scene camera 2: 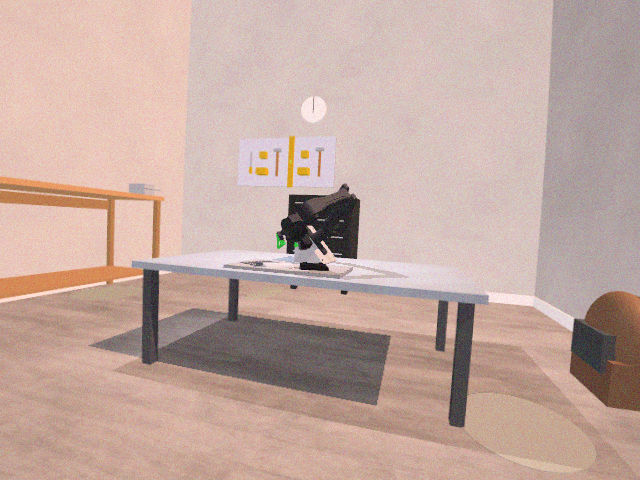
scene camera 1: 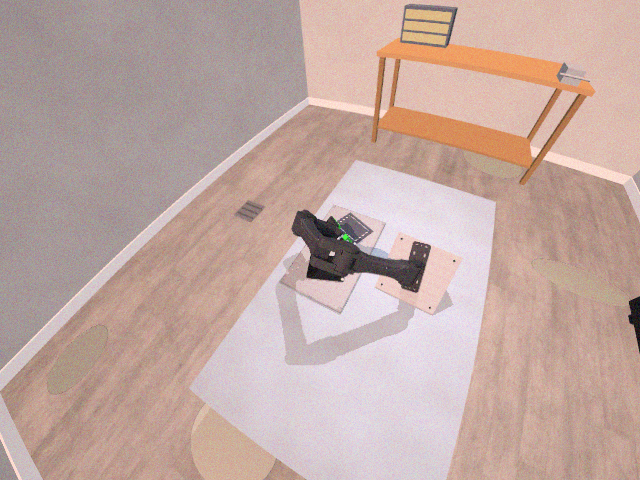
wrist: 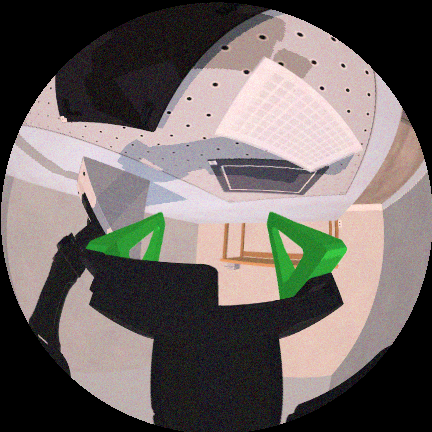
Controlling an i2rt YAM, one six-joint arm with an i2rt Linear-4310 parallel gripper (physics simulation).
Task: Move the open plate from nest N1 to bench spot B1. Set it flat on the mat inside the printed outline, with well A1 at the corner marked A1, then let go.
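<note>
The white open plate shows in the wrist view at upper right, on or just above the perforated board. The arm hides it in scene camera 1. What holds it from below is hidden. The dark mat with a pale printed outline lies past the plate, and one plate corner overlaps its edge in the wrist view. A small white mark sits at a mat corner, too small to read. My gripper is open, its green fingers wide apart with nothing between them, raised above the board by the mat.
A black block stands on the board beside the plate. The arm's sloped mount stands beside the board on the pale table. An orange bench and a dark drawer cabinet stand farther off.
</note>
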